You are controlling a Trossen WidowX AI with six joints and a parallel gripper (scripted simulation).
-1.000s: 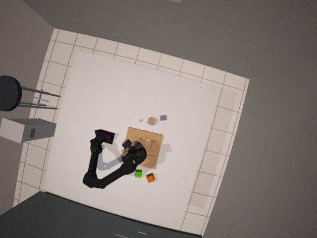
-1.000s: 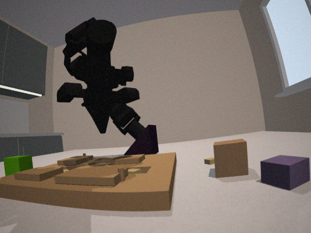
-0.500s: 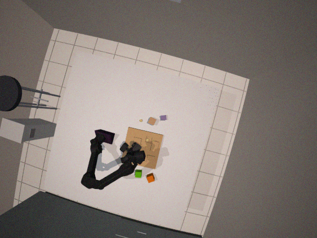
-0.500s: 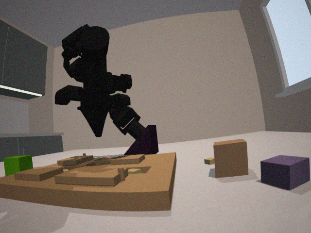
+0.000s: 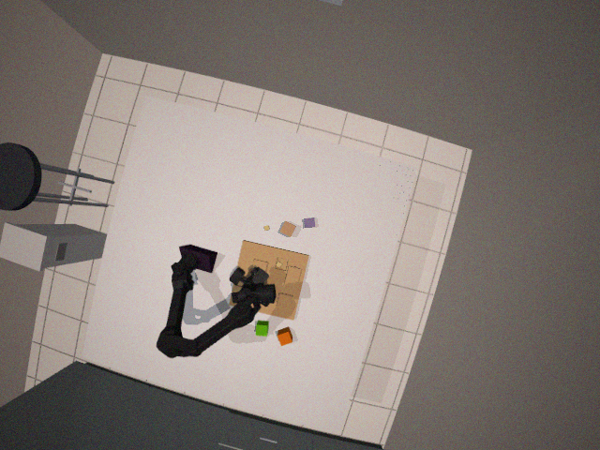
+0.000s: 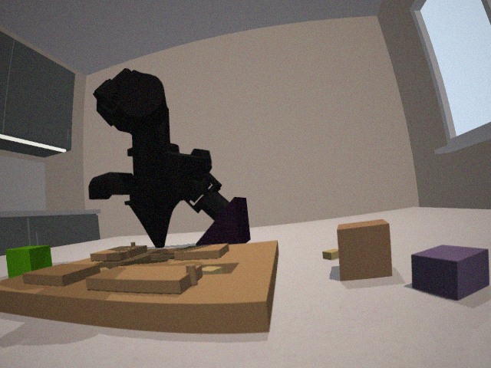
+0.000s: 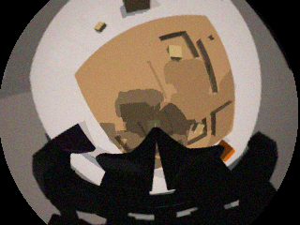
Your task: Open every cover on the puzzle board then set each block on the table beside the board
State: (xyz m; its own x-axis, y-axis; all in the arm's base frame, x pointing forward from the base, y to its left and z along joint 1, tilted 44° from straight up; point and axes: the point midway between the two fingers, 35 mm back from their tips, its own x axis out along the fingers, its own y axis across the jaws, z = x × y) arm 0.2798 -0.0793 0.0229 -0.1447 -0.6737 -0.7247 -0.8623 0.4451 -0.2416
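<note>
Right now my gripper tip is 6 cm short of the tan puzzle board, 1 cm to the left of it and 2 cm above it. Also, from my gripper tip: orange block 15 cm ahead, 23 cm to the right, 1 cm below; then brown block 11 cm ahead, 24 cm to the left, 1 cm below; then green block 5 cm ahead, 21 cm to the right, 1 cm below.
</note>
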